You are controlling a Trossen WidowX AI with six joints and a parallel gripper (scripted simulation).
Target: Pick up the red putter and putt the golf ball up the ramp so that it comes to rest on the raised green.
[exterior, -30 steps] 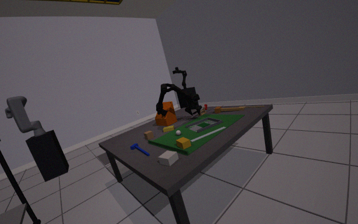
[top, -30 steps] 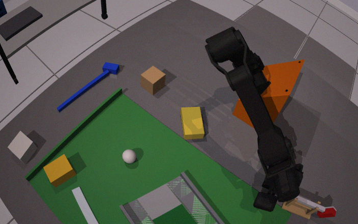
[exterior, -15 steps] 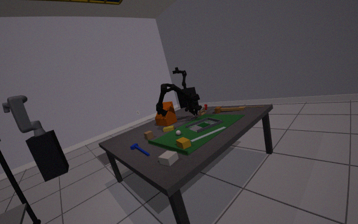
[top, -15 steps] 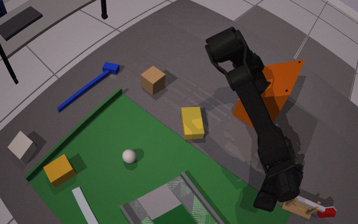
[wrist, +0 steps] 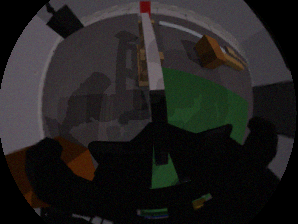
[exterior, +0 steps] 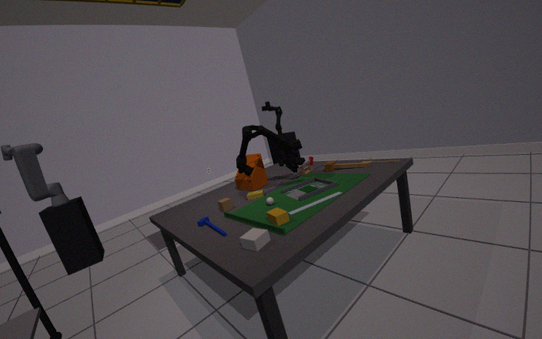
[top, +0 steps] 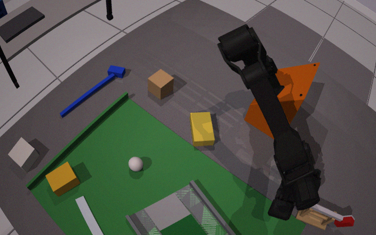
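Right now the yellow block is 10 mm behind my gripper tip, 340 mm to the right of it and 30 mm below it. The rest, counted from my gripper tip: wooden stand: 40 mm behind, 130 mm to the left, 10 mm below; then green mat: 280 mm ahead, 210 mm to the right, 50 mm below; then white golf ball: 220 mm ahead, 380 mm to the right, 20 mm below.
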